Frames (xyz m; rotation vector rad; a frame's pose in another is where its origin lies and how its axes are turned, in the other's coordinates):
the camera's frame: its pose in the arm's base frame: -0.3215 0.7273 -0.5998 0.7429 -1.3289 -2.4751
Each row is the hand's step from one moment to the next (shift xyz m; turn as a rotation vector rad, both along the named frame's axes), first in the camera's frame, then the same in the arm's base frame.
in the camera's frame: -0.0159 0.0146 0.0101 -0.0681 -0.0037 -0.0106
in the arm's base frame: 0.0075 0.0058 0.0219 0.0632 0.0238 0.0141
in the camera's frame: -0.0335 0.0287 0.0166 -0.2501 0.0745 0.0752
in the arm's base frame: 0.0184 0.0101 0.0422 0.1683 0.1190 0.1769
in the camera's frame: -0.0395 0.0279 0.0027 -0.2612 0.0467 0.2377
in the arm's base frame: 0.0310 0.0033 0.0371 0.0913 0.2545 0.2320
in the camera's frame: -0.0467 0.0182 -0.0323 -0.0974 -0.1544 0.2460
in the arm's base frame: 0.0561 -0.0130 0.0153 -0.0449 0.3026 0.0164
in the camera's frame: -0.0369 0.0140 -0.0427 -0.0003 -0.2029 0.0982
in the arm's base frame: 0.0536 -0.0222 0.0039 -0.0460 0.1833 -0.1229
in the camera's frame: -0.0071 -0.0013 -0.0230 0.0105 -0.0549 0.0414
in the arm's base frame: 0.0184 -0.0125 -0.0093 -0.0293 0.0556 -0.0299
